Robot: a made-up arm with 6 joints. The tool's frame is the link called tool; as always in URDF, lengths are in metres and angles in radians. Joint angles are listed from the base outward.
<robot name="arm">
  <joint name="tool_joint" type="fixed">
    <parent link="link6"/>
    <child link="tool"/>
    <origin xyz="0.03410 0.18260 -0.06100" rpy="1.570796 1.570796 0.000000"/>
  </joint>
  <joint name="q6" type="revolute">
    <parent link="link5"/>
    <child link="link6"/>
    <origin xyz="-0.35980 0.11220 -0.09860" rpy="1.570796 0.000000 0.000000"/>
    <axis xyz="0 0 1"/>
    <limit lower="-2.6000" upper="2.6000"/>
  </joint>
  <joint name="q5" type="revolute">
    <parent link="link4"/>
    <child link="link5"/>
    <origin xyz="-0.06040 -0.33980 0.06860" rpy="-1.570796 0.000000 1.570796"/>
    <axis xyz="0 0 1"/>
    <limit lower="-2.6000" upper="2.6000"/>
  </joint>
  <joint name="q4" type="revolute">
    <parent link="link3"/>
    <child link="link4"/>
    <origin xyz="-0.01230 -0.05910 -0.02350" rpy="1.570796 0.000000 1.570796"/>
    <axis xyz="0 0 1"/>
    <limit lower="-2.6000" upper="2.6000"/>
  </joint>
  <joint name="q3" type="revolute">
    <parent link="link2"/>
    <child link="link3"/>
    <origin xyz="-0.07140 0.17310 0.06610" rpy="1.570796 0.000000 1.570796"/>
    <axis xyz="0 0 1"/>
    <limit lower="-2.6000" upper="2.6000"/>
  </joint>
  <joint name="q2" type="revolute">
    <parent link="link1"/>
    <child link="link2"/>
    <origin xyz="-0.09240 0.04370 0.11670" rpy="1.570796 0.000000 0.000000"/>
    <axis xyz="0 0 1"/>
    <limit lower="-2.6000" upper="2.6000"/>
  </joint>
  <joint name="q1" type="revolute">
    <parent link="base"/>
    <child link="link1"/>
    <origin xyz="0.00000 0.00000 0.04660" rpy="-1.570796 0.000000 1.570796"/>
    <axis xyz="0 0 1"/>
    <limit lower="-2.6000" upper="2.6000"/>
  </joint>
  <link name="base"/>
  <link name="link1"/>
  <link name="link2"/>
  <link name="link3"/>
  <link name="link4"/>
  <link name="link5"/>
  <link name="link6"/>
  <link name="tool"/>
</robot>
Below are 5 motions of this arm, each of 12 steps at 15 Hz.
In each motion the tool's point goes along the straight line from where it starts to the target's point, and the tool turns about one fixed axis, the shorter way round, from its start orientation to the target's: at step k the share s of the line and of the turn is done. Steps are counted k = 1, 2, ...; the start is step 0. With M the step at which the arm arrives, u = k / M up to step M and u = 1 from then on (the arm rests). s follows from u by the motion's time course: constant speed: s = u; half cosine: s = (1 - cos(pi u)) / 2; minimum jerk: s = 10 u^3 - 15 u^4 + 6 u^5.
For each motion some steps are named. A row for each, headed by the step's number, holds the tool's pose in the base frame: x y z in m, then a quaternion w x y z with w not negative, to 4 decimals.
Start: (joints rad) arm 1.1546 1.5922 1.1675 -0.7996 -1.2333 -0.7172
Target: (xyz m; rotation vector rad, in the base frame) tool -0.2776 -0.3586 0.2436 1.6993 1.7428 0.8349
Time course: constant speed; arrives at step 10
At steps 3, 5, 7, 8, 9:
3: -0.0112 -0.4125 0.3138 0.3623 0.3134 0.8736 0.0863
5: -0.0873 -0.3971 0.2937 0.3462 0.4150 0.8270 0.1547
7: -0.1634 -0.3817 0.2737 0.3240 0.5094 0.7661 0.2204
8: -0.2015 -0.3740 0.2637 0.3108 0.5534 0.7306 0.2519
9: -0.2395 -0.3663 0.2536 0.2962 0.5949 0.6918 0.2823

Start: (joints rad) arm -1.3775 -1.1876 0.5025 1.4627 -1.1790 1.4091
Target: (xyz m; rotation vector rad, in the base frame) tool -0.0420 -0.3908 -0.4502 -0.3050 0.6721 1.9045
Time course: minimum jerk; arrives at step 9
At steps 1, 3, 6, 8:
1: -0.1073 -0.1661 -0.4759 0.7187 -0.0851 -0.0385 0.6890
3: -0.0942 -0.2112 -0.4707 0.6874 -0.0949 0.0267 0.7196
6: -0.0559 -0.3431 -0.4557 0.5719 -0.1198 0.2148 0.7825
8: -0.0428 -0.3882 -0.4505 0.5251 -0.1269 0.2770 0.7946

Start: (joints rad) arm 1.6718 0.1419 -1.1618 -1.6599 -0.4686 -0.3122
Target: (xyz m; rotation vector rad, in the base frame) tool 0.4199 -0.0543 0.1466 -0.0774 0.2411 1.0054
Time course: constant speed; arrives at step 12
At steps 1, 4, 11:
1: 0.2985 -0.0025 0.0173 0.6892 0.1484 0.2035 0.6794
4: 0.3316 -0.0166 0.0526 0.7470 0.0986 0.1813 0.6320
11: 0.4089 -0.0496 0.1348 0.8562 -0.0200 0.1240 0.5012

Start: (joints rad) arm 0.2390 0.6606 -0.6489 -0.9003 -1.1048 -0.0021
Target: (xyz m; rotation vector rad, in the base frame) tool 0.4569 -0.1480 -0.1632 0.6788 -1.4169 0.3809
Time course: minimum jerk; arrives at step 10
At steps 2, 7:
2: 0.2648 -0.0732 -0.0606 0.4937 0.2912 -0.3056 0.7603
7: 0.4236 -0.1351 -0.1454 0.6805 0.3131 -0.5966 0.2882

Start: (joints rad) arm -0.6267 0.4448 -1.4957 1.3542 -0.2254 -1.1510
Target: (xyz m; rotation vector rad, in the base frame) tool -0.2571 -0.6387 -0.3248 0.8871 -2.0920 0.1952
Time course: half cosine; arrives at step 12
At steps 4, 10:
4: -0.4690 -0.5644 -0.1496 0.6680 0.3010 -0.6802 -0.0237
10: -0.2760 -0.6321 -0.3092 0.4418 0.3502 -0.8231 0.0689

